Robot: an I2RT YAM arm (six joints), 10 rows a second.
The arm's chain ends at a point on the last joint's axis. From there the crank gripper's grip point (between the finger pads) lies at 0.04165 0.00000 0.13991 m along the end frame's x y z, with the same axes.
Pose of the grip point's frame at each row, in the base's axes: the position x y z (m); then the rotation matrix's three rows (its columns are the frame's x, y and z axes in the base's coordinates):
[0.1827, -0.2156, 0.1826], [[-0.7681, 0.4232, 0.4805], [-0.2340, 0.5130, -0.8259], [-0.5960, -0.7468, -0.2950]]
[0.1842, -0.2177, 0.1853], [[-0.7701, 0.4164, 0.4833], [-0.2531, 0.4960, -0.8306], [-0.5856, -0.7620, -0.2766]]
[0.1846, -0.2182, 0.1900], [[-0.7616, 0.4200, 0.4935], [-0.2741, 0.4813, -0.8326], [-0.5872, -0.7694, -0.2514]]
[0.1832, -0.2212, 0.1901], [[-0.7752, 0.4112, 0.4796], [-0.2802, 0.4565, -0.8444], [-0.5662, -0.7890, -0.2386]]
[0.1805, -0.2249, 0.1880], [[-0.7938, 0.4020, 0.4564], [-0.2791, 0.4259, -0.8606], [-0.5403, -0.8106, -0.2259]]
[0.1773, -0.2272, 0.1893], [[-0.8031, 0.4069, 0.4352], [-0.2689, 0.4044, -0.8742], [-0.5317, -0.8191, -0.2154]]
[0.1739, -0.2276, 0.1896], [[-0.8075, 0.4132, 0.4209], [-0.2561, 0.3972, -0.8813], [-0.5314, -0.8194, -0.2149]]
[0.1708, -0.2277, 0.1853], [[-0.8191, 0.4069, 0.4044], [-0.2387, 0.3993, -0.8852], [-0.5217, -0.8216, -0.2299]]
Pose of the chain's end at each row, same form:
[0.1475, -0.0903, 0.2487], [[-0.7681, 0.4232, 0.4805], [-0.2340, 0.5130, -0.8259], [-0.5960, -0.7468, -0.2950]]
[0.1487, -0.0909, 0.2484], [[-0.7701, 0.4164, 0.4833], [-0.2531, 0.4960, -0.8306], [-0.5856, -0.7620, -0.2766]]
[0.1473, -0.0903, 0.2496], [[-0.7616, 0.4200, 0.4935], [-0.2741, 0.4813, -0.8326], [-0.5872, -0.7694, -0.2514]]
[0.1484, -0.0914, 0.2471], [[-0.7752, 0.4112, 0.4796], [-0.2802, 0.4565, -0.8444], [-0.5662, -0.7890, -0.2386]]
[0.1497, -0.0929, 0.2421], [[-0.7938, 0.4020, 0.4564], [-0.2791, 0.4259, -0.8606], [-0.5403, -0.8106, -0.2259]]
[0.1499, -0.0937, 0.2416], [[-0.8031, 0.4069, 0.4352], [-0.2689, 0.4044, -0.8742], [-0.5317, -0.8191, -0.2154]]
[0.1486, -0.0936, 0.2418], [[-0.8075, 0.4132, 0.4209], [-0.2561, 0.3972, -0.8813], [-0.5314, -0.8194, -0.2149]]
[0.1483, -0.0939, 0.2392], [[-0.8191, 0.4069, 0.4044], [-0.2387, 0.3993, -0.8852], [-0.5217, -0.8216, -0.2299]]

